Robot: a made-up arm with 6 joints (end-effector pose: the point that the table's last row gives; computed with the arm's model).
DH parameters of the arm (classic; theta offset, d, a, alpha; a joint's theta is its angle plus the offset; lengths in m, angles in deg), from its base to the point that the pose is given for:
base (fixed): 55.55 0 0.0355 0
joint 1: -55.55 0.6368 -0.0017 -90
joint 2: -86.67 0 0.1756 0
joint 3: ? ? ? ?
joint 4: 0 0.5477 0.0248 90
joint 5: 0 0.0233 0.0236 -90
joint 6: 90 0.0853 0.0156 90
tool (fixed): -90 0.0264 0 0
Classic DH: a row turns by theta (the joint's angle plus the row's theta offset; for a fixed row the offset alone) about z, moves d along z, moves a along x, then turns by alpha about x.
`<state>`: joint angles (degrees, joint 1 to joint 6).
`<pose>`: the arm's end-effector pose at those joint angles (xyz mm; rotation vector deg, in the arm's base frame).
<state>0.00 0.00 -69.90 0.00 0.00 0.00</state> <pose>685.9 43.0 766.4 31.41 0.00 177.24</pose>
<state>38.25 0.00 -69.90 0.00 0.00 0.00</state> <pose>534.5 452.2 766.4 -24.80 -8.60 -139.92</pose>
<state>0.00 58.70 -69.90 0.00 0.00 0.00</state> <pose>475.9 43.0 133.8 114.25 0.00 139.09</pose>
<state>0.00 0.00 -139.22 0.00 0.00 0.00</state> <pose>303.5 43.0 1411.0 74.96 0.00 -163.65</pose>
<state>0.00 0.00 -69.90 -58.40 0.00 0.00</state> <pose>671.4 103.0 726.8 -26.03 -82.07 -146.85</pose>
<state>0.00 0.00 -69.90 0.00 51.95 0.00</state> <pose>662.5 43.0 683.0 105.86 0.00 145.58</pose>
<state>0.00 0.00 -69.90 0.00 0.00 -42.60</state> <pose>687.2 65.0 769.8 -28.14 -61.91 -158.78</pose>
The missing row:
joint 3: 86.67 0.006 0.1082 -90
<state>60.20 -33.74 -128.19 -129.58 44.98 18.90</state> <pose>18.9 32.0 1430.0 -57.15 33.70 115.08</pose>
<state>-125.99 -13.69 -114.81 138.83 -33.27 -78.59</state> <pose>-294.1 -233.0 1224.3 -70.73 -10.01 35.09</pose>
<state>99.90 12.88 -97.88 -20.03 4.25 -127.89</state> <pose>-167.1 697.1 875.3 110.64 -99.88 -18.95</pose>
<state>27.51 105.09 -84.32 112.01 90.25 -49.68</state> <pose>88.9 121.3 -37.0 -120.09 103.06 -36.13</pose>
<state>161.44 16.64 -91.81 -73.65 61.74 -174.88</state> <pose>-576.3 262.5 704.1 -85.77 51.64 -80.19</pose>
